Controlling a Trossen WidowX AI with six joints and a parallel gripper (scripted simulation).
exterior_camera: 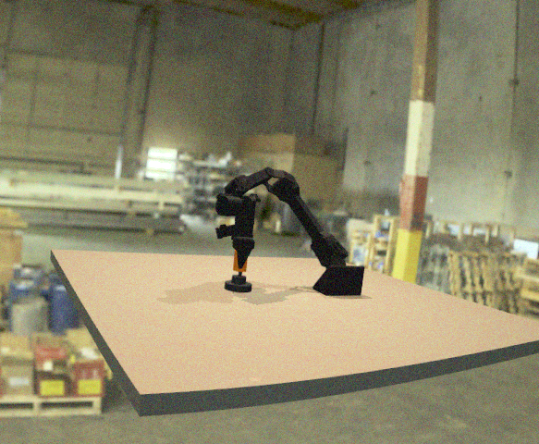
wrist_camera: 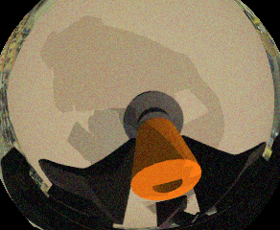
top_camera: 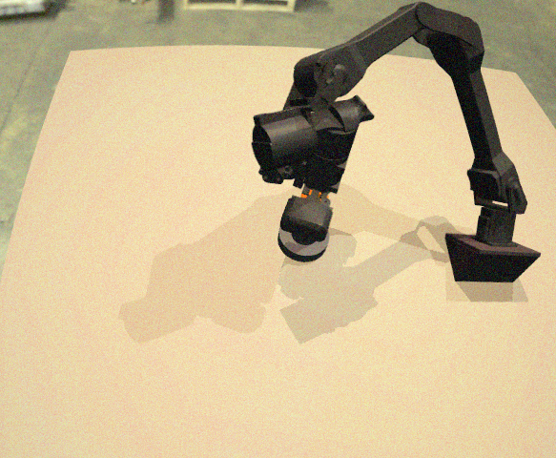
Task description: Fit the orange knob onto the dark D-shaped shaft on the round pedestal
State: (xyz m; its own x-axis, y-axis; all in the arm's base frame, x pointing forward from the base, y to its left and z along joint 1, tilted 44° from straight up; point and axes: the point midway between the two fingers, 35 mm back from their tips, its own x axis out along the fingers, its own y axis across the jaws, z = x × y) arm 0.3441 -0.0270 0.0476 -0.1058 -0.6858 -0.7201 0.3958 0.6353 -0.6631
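Now: the orange knob 2 cm above my gripper tip. The rest, counted from my gripper tip: pedestal (4 cm below).
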